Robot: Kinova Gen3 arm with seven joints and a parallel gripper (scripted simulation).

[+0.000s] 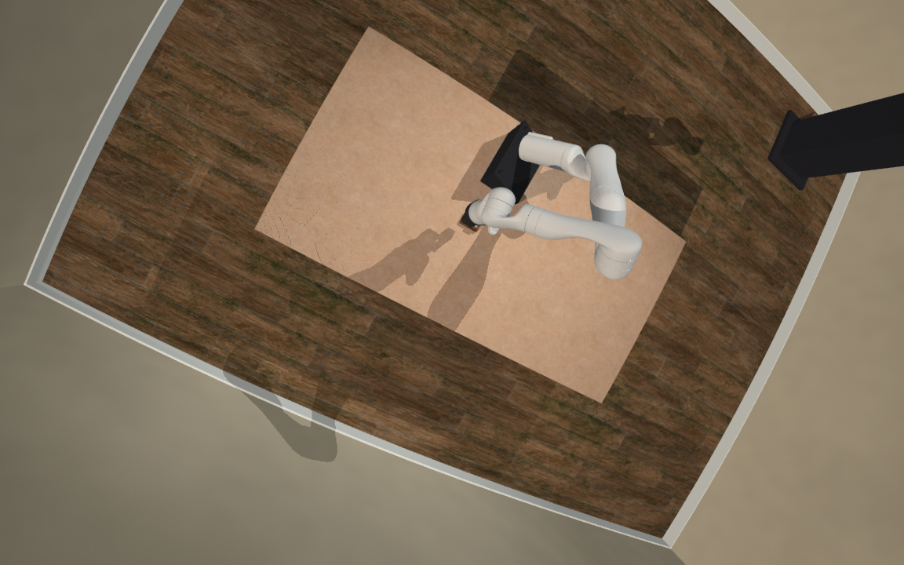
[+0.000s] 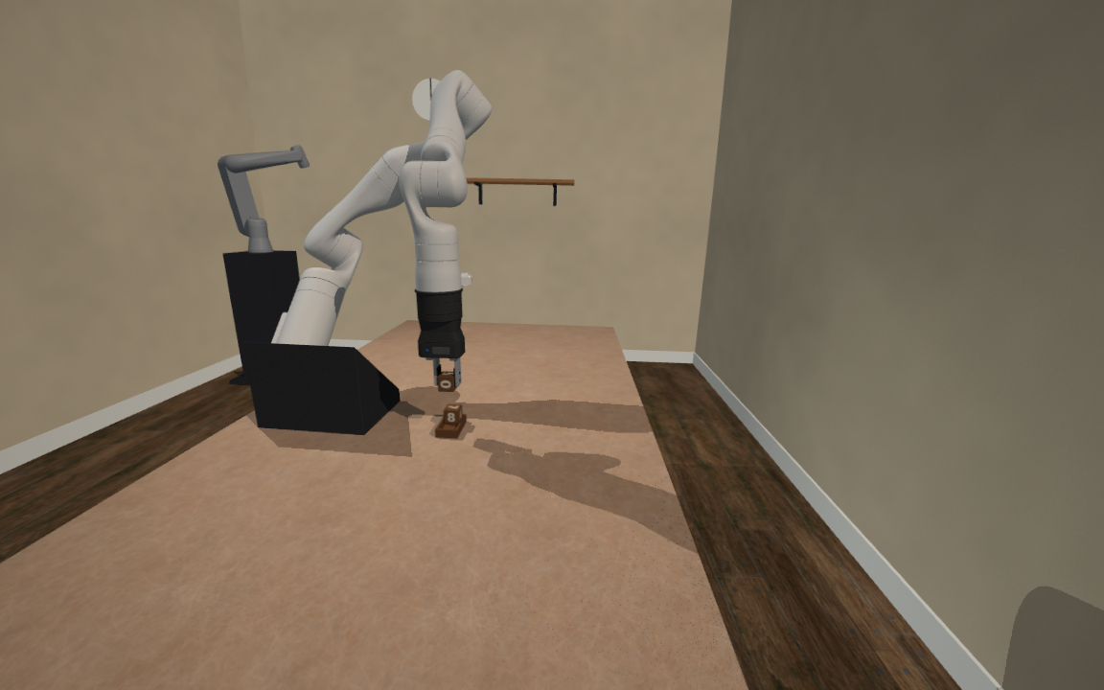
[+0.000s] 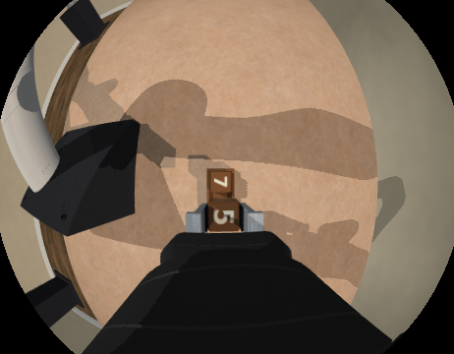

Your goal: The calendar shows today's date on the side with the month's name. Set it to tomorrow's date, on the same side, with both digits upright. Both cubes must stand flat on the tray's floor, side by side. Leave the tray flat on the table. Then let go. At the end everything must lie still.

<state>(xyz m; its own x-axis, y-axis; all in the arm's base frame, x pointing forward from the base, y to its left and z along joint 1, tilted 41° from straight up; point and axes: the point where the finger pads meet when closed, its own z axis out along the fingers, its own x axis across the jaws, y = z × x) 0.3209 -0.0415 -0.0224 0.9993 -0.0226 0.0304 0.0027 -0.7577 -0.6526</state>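
My gripper is now 11 cm above the dark wooden tray and 2 cm to the right of it. Also, from my hand: brown cube: 1 cm below.
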